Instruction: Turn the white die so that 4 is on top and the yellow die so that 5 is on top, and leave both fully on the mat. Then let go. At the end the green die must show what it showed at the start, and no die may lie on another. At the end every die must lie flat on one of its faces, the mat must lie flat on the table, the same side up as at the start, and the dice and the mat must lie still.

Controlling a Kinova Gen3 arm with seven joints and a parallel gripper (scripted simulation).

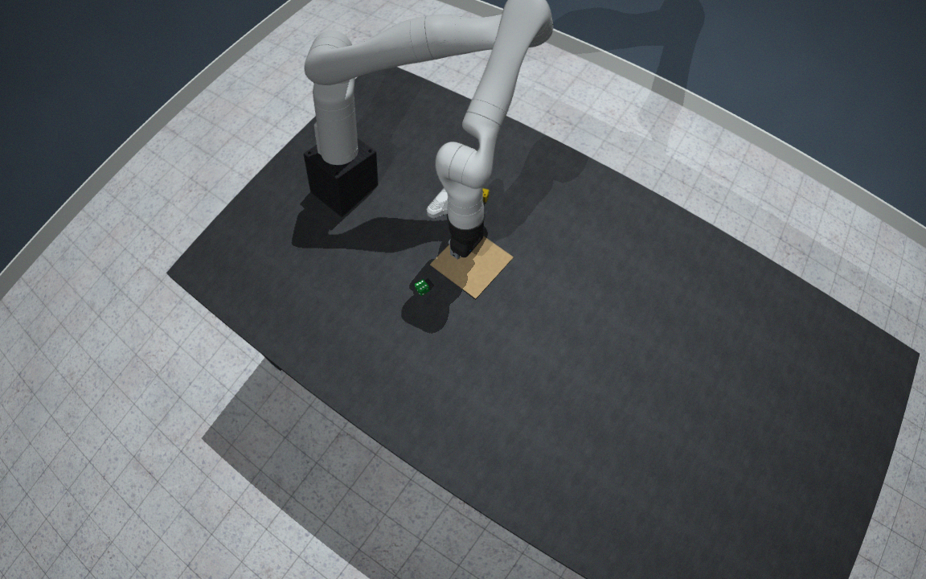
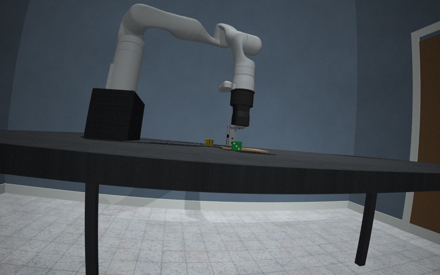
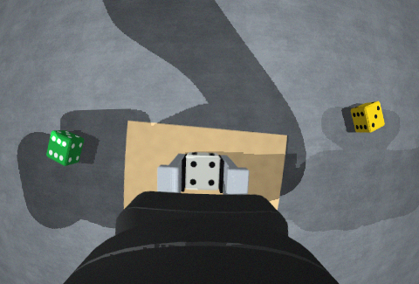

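The white die is 1 cm below my hand. From my hand the other things lie so: green die: 3 cm behind, 12 cm to the right, 2 cm below; then yellow die: 2 cm behind, 17 cm to the left, 2 cm below; then tan mat: 4 cm ahead, 1 cm to the right, 3 cm below.
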